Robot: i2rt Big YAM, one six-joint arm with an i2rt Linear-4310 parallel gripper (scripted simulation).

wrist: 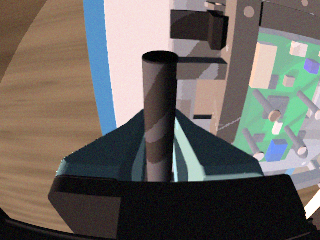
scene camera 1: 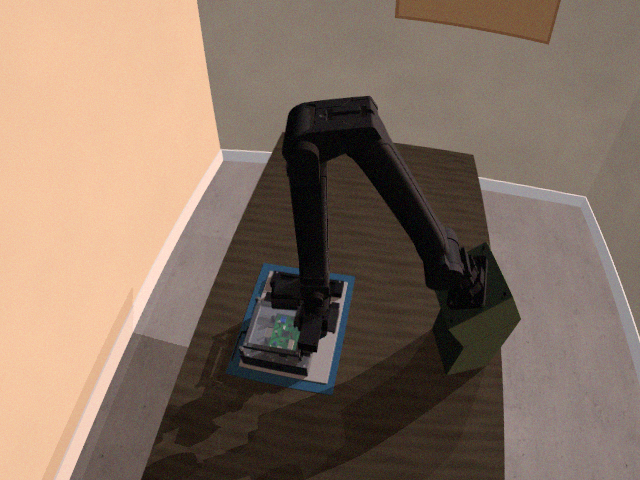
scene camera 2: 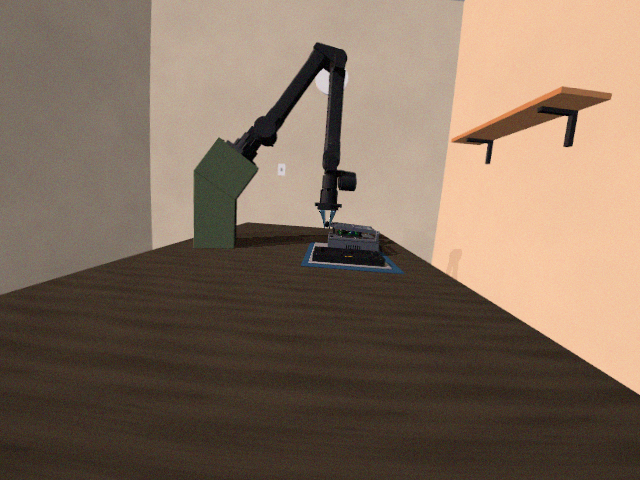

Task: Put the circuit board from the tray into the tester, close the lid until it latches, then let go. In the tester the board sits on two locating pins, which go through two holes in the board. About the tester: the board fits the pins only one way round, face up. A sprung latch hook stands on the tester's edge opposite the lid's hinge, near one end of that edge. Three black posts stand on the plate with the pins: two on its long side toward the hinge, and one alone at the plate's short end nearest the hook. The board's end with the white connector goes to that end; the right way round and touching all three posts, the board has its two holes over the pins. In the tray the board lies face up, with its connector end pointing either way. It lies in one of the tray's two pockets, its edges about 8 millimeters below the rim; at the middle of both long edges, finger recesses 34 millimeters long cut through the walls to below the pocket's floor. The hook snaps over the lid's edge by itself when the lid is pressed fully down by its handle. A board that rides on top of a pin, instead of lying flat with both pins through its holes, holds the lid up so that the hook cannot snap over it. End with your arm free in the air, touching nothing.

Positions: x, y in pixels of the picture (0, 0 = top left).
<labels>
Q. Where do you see a clear lid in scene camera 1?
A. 271, 330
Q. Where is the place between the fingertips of my gripper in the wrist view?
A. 159, 117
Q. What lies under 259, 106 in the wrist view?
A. A clear lid.
</labels>
